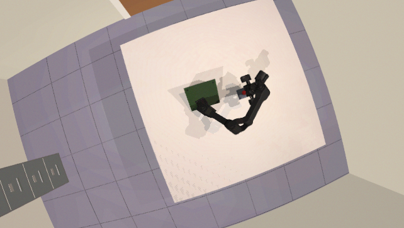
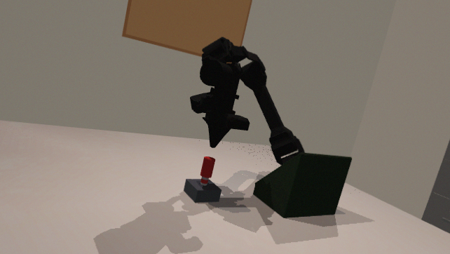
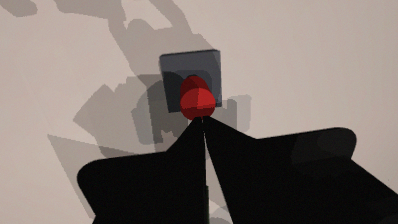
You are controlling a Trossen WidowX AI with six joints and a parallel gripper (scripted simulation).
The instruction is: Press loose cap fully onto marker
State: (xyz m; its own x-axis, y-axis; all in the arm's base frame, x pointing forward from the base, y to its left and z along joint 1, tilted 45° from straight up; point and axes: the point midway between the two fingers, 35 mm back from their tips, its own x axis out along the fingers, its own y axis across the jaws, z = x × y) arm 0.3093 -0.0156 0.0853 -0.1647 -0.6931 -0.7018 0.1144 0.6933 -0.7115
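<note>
Right now my gripper tip is 50 mm above the red cap.
</note>
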